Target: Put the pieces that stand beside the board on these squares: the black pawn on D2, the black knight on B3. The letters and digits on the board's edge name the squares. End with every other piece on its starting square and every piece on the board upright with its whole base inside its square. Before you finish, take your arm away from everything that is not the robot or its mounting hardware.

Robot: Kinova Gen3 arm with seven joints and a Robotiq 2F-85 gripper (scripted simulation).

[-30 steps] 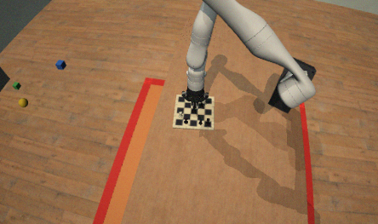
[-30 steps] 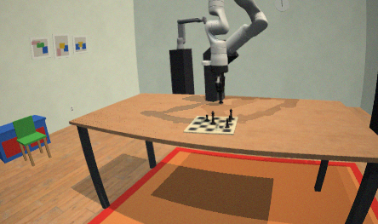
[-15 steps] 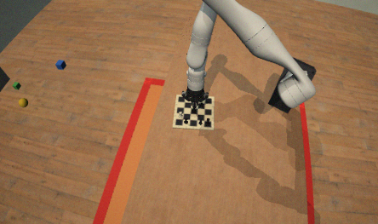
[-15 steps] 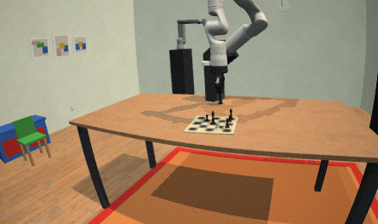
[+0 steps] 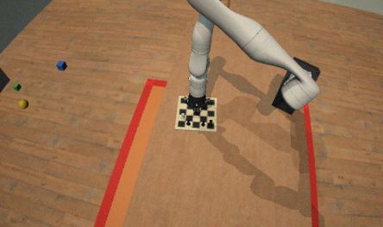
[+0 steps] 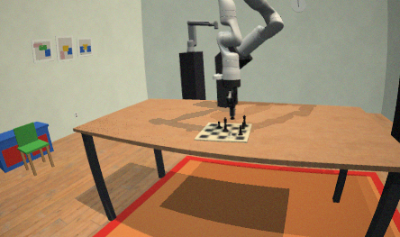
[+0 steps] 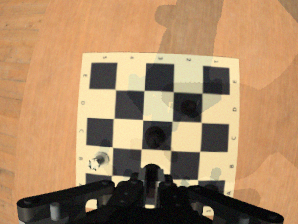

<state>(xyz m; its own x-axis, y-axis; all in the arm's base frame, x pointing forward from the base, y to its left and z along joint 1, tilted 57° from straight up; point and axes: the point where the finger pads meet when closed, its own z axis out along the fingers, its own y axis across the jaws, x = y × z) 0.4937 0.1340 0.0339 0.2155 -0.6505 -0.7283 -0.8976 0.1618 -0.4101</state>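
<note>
My hand is 90 mm above the chessboard and 30 mm to the left of it. Also, from my hand: pale piece: 70 mm below, 70 mm ahead, 20 mm to the left.
</note>
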